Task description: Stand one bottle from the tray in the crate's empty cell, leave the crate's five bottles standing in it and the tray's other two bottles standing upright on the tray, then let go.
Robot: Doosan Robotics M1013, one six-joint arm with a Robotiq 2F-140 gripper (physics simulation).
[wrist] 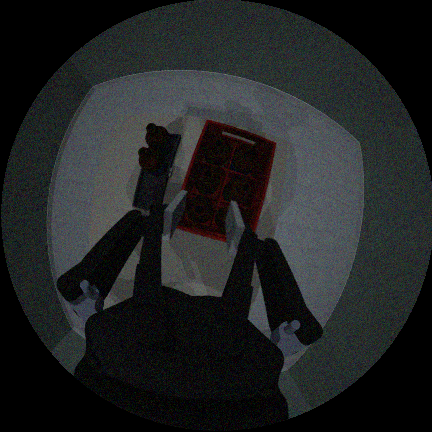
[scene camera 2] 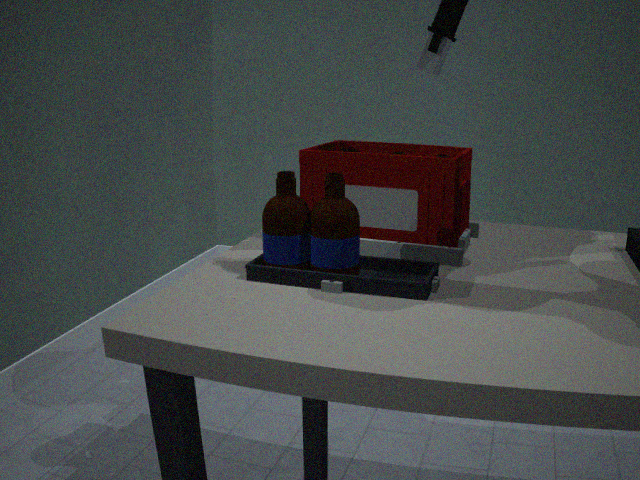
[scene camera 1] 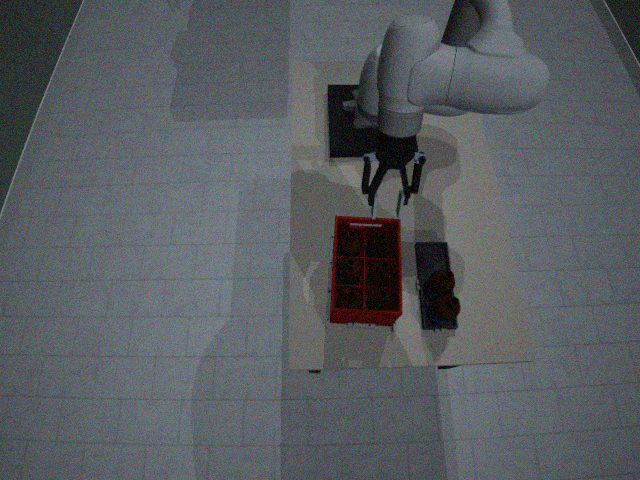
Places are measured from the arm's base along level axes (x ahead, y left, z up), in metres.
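Pixels of known places: gripper, fingertip midpoint: (wrist: 206, 206) (scene camera 2: 427, 72) (scene camera 1: 385, 215); arm's base, link origin: (scene camera 1: 376, 110).
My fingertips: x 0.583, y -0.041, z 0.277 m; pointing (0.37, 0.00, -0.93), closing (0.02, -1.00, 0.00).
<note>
For each thing: its middle in the pictures, then the offset to it from my fingertips. "pt": a spot on its surface instead. Level surfaces: height alone.
- red crate, body centre: (scene camera 2: 389, 195) (wrist: 223, 184) (scene camera 1: 364, 272) dx +0.073, dy -0.034, dz -0.228 m
- dark tray, body centre: (scene camera 2: 343, 271) (scene camera 1: 435, 284) (wrist: 155, 169) dx +0.088, dy +0.196, dz -0.303 m
- brown bottle, body centre: (scene camera 2: 286, 222) (scene camera 1: 446, 307) (wrist: 157, 137) dx +0.177, dy +0.199, dz -0.233 m
- table, surface height: dz -0.316 m
- grey rail, surface spot: (scene camera 2: 434, 254) pt dx -0.031, dy +0.075, dz -0.299 m
The red crate (scene camera 1: 382, 316) (scene camera 2: 382, 167) (wrist: 205, 234) stands on the table, with six cells. Dark brown bottle shapes show dimly in its cells, one (scene camera 1: 352, 242) at the back left in scene camera 1; the near right cell is partly behind a finger in the wrist view. The dark tray (scene camera 1: 431, 258) (scene camera 2: 392, 284) (wrist: 150, 190) lies beside the crate. One brown bottle (scene camera 1: 446, 307) (scene camera 2: 285, 222) (wrist: 156, 136) stands upright at its far end, another (scene camera 1: 440, 282) (scene camera 2: 334, 222) (wrist: 148, 158) upright next to it. My gripper (scene camera 1: 386, 214) (scene camera 2: 430, 68) (wrist: 206, 206) is open and empty, high above the crate's level.
The table (scene camera 1: 491, 330) (scene camera 2: 206, 320) carries crate and tray. Small grey brackets (scene camera 2: 331, 285) sit against the tray, and a grey rail (scene camera 2: 434, 254) runs along the crate's foot. A black plate (scene camera 1: 343, 129) lies at the arm's base.
</note>
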